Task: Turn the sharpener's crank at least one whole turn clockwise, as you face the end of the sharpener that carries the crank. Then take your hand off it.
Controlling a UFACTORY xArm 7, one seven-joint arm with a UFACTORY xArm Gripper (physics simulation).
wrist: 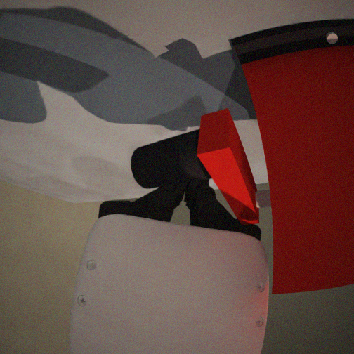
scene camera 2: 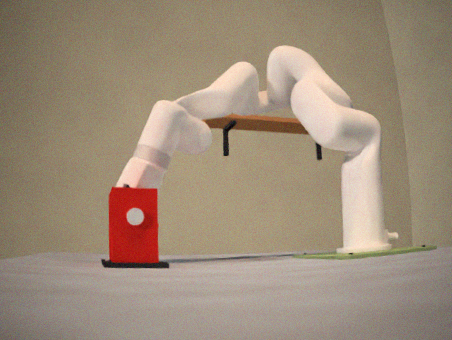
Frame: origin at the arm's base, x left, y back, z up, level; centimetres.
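Seen in the pictures: arm's base, link origin: [scene camera 2: 364, 251].
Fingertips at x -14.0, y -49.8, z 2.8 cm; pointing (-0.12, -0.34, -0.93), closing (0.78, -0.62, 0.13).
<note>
Pixels of each thing's middle, then the offset from my fingertips to it. "*": a spot on its surface instead. Level surfaces: height alone.
- red sharpener, surface spot: [scene camera 2: 132, 245] * dz +0.1, dx +17.8, dy +0.0 cm
- white round disc, surface spot: [scene camera 2: 135, 216] * dz +4.7, dx +18.6, dy +0.4 cm
- pale table, surface height: dz -3.5 cm
The red sharpener [scene camera 2: 132, 245] [wrist: 310, 175] stands upright on a black base, with a white round disc [scene camera 2: 135, 216] on the face towards the scene camera. In the wrist view its crank is a red bar [wrist: 227, 165] beside the body, with a black cylindrical handle [wrist: 162, 162] pointing left and a small grey shaft [wrist: 263, 198]. My gripper [wrist: 185, 187] is shut with nothing between its fingers. Its fingertips are hidden by the handle in the wrist view; whether they touch it I cannot tell. In the scene view the sharpener hides the crank and nearly all of the gripper.
The white arm arches over the pale table [scene camera 2: 250, 300] from its base, on a green plate [scene camera 2: 412, 250] at the right. A brown shelf [scene camera 2: 265, 124] with black brackets is behind the arm. Arm shadows cross the table in the wrist view.
</note>
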